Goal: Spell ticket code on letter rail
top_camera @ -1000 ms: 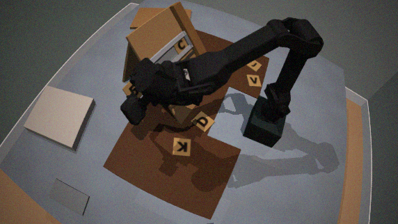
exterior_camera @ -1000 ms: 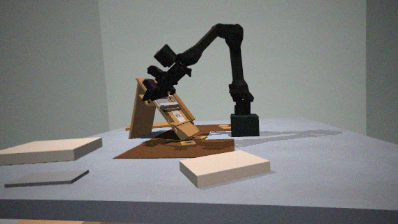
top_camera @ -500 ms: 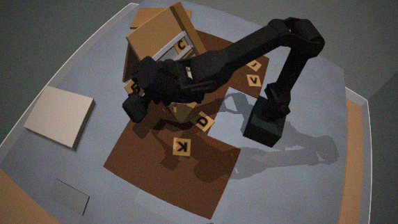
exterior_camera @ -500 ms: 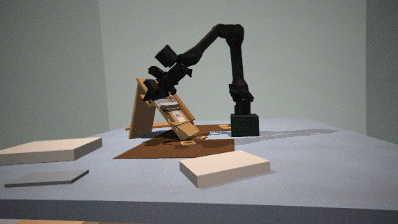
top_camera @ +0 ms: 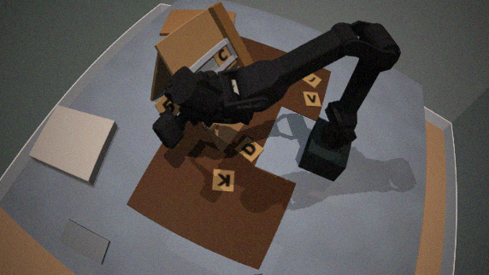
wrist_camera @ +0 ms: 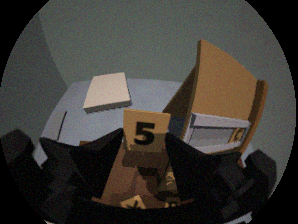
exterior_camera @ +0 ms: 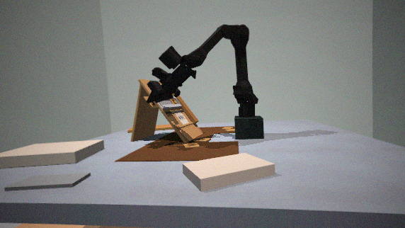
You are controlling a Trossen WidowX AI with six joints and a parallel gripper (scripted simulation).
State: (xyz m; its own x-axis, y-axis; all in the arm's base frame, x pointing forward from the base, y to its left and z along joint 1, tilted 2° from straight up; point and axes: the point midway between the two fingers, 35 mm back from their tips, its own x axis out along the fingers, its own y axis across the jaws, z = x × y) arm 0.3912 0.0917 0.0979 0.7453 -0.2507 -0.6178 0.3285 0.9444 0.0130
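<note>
My gripper tip is now 16 cm to the left of the white ticket, 11 cm past it and 8 cm above it. From my gripper tip the other things lie so: thin grey plate 37 cm to the left, 18 cm below, 17 cm ahead; brown mat 21 cm behind, 18 cm below, 12 cm to the right; beige block 35 cm ahead, 16 cm below, 10 cm to the left.
</note>
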